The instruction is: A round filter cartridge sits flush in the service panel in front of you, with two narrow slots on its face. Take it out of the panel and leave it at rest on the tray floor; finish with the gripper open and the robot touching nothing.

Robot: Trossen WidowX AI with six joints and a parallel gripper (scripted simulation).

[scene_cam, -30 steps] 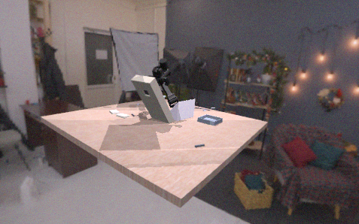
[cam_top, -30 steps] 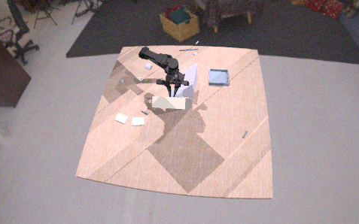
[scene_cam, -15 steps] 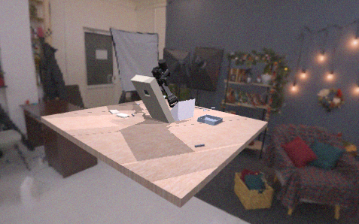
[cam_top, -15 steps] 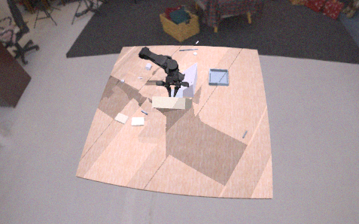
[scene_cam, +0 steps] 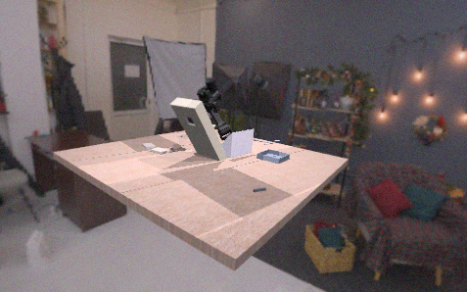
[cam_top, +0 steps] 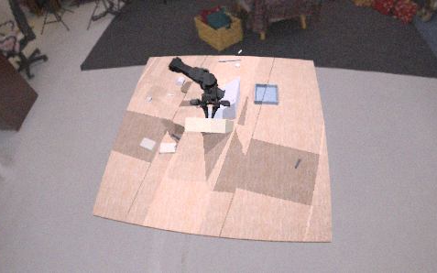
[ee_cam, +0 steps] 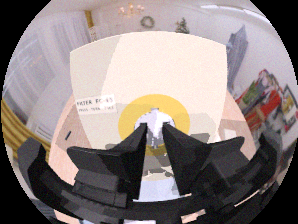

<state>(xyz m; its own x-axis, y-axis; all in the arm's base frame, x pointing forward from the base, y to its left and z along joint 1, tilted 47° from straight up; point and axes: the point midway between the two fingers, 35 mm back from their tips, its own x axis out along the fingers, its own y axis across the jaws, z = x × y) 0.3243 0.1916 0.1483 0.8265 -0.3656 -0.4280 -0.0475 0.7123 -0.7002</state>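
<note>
Right now the round filter cartridge is 10 mm below my gripper tip and 10 mm ahead of it. From my gripper tip the other things lie so: small white block 470 mm behind, 340 mm to the right, 240 mm below; service panel 80 mm below, 40 mm behind; blue-grey tray 430 mm behind, 250 mm to the left, 250 mm below.
</note>
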